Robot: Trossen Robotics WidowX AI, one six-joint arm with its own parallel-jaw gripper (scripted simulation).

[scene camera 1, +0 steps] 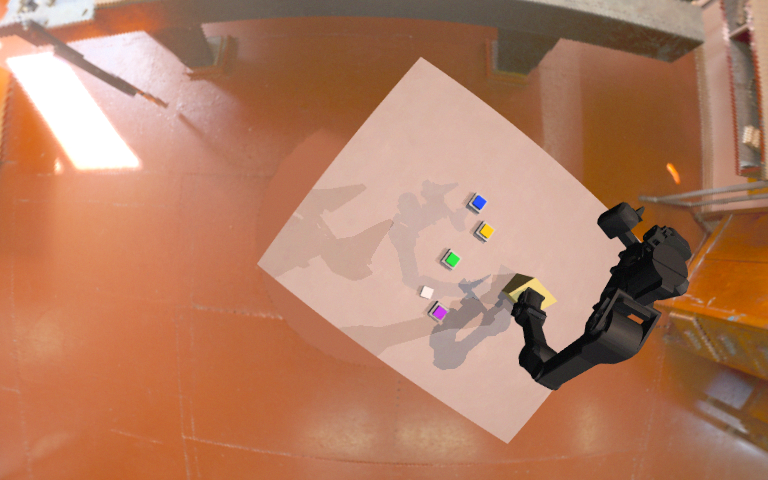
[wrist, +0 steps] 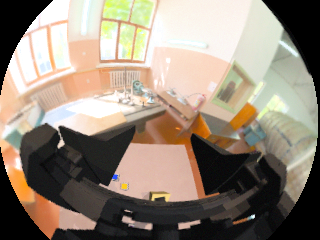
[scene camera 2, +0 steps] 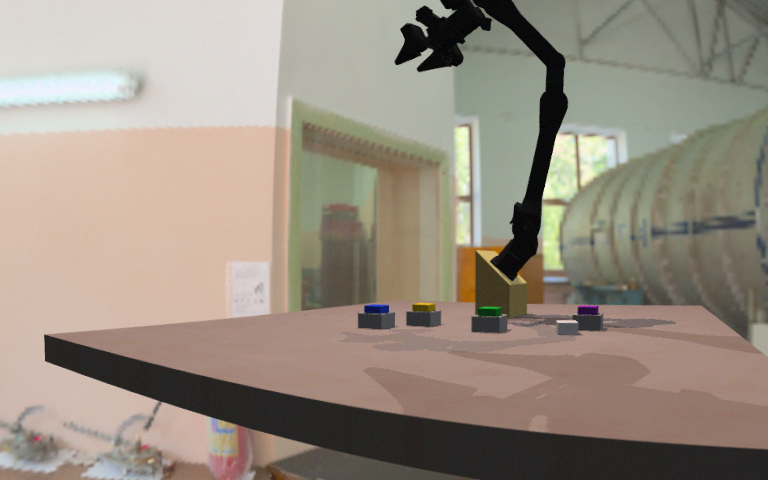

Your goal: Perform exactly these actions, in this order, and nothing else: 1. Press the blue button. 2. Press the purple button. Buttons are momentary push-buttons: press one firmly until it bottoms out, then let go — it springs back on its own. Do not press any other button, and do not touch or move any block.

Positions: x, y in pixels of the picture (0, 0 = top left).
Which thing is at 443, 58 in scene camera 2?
My gripper.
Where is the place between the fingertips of my gripper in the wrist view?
At 164, 132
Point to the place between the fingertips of my gripper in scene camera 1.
655, 225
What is my gripper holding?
Nothing.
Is my gripper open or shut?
Open.
